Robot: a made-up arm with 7 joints.
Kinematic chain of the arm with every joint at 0, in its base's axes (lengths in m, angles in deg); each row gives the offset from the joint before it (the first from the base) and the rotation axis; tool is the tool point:
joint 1: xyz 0 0 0.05 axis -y
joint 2: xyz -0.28 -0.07 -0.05 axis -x
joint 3: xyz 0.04 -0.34 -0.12 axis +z
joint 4: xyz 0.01 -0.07 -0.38 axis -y
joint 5: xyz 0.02 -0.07 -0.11 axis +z
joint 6: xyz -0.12 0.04 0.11 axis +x
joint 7: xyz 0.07 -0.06 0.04 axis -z
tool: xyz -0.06 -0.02 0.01
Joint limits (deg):
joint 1: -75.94..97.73
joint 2: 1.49..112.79
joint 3: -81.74..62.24
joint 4: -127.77..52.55
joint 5: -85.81..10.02
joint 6: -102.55..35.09
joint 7: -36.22..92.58
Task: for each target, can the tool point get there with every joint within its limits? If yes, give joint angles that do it. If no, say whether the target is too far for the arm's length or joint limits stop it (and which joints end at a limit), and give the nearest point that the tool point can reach.
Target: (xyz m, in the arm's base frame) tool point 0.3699 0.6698 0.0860
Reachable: no: joint limits stop it (at a limit: joint 1, joint 2, joint 5, joint 7) | nearest point 0.4575 -0.2316 0.3102 | short by 0.933 m
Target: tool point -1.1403 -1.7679 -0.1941
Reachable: no: too far | nearest point -0.5107 -0.7723 -0.0593 | short by 1.186 m
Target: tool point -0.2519 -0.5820 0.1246
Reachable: yes | joints 37.97 79.34 24.44 -90.91 -42.51 -24.43 34.74
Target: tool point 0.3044 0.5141 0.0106
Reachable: no: joint limits stop it (at a limit: joint 1, joint 2, joint 5, joint 7) | nearest point 0.4300 -0.2466 0.2717 | short by 0.814 m
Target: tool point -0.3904 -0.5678 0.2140
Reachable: yes | joints 32.92 92.14 -65.97 -111.15 -40.60 -71.67 62.92
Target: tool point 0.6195 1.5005 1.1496
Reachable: no: too far | nearest point 0.3224 -0.2256 0.6222 | short by 1.829 m
